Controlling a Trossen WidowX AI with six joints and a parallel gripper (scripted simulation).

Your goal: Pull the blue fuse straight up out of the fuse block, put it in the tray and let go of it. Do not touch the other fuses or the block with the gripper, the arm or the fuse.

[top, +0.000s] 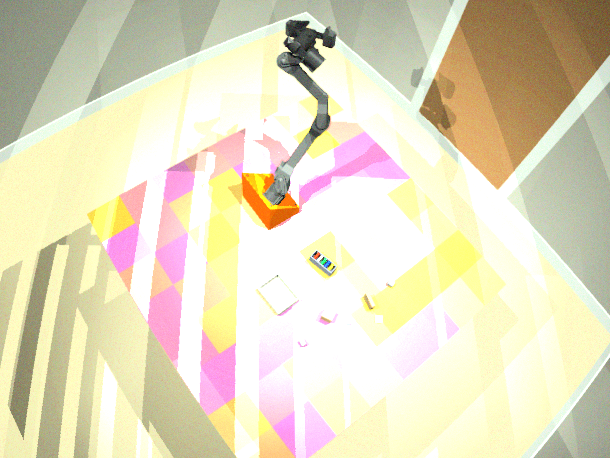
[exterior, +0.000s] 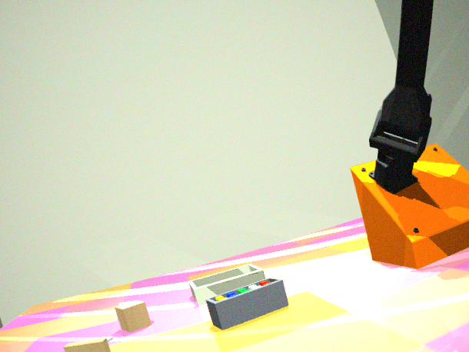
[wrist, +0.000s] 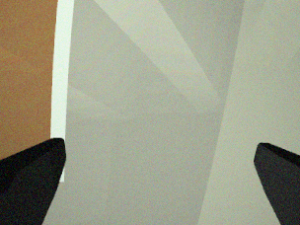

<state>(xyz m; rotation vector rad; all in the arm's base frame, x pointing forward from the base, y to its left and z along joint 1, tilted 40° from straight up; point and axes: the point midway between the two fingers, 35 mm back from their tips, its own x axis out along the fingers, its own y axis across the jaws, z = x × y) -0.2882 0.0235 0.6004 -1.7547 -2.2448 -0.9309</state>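
Now: the blue fuse 560 mm ahead of my gripper tip, 430 mm to the right of it and 580 mm below it. The rest, counted from my gripper tip: green fuse: 540 mm ahead, 430 mm to the right, 580 mm below; then white fuse: 530 mm ahead, 440 mm to the right, 580 mm below; then red fuse: 510 mm ahead, 440 mm to the right, 580 mm below.
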